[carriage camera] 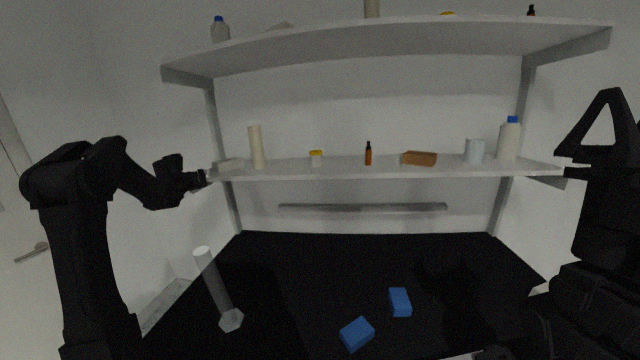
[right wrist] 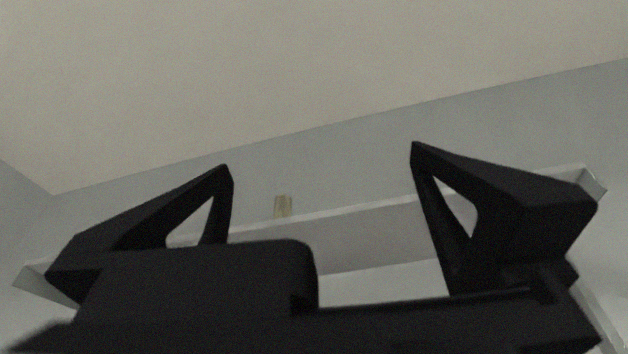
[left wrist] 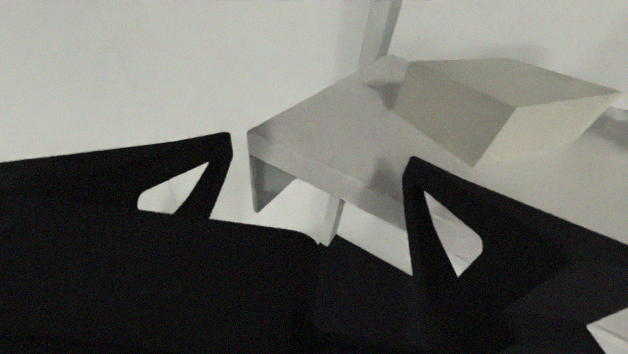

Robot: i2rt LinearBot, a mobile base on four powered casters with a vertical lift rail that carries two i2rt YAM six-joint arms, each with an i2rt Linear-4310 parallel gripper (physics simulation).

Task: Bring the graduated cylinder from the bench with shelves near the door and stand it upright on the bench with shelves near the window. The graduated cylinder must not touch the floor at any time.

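Places are measured from the left arm's base along level axes (x left, y back, z up), in metres.
Pixels of known places: left gripper, fingertip midpoint: (carriage camera: 193,175) (left wrist: 318,155); right gripper, fingertip midpoint: (right wrist: 318,162).
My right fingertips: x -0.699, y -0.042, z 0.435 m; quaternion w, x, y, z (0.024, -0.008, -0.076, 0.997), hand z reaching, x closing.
Note:
Ahead of a thing's pixels: the offset from my right fingertips to its top centre. "spot": to the spot under its first point. Level surfaces: height alone.
The clear graduated cylinder @(dx +0.705, dy -0.248, dz -0.345 m) (carriage camera: 215,282) stands upright on its hexagonal base at the left of the black bench top @(dz -0.667 m) (carriage camera: 325,265), with shelves above. My left gripper (carriage camera: 202,177) (left wrist: 318,155) is open and empty. It is well above the cylinder, near the left end of the lower shelf @(dz -0.209 m) (carriage camera: 340,172) (left wrist: 325,125). The cylinder does not show in the left wrist view. My right gripper (right wrist: 318,162) is open and empty, raised at the right, far from the cylinder; it points toward the upper shelf (right wrist: 370,240) and ceiling.
A pale box @(spot: dx +0.747, dy -0.611, dz -0.183 m) (carriage camera: 228,164) (left wrist: 460,110) lies on the lower shelf near the left gripper. A beige cylinder @(spot: dx +0.603, dy -0.592, dz -0.119 m) (carriage camera: 256,147), brown bottle @(spot: dx +0.166, dy -0.519, dz -0.170 m) (carriage camera: 368,155), brown block @(spot: dx -0.016, dy -0.474, dz -0.182 m) (carriage camera: 419,158) and large bottle @(spot: dx -0.411, dy -0.465, dz -0.130 m) (carriage camera: 509,141) share that shelf. Two blue blocks @(dx +0.276, dy -0.175, dz -0.626 m) (carriage camera: 357,334) @(dx +0.104, dy -0.267, dz -0.626 m) (carriage camera: 400,302) lie on the bench.

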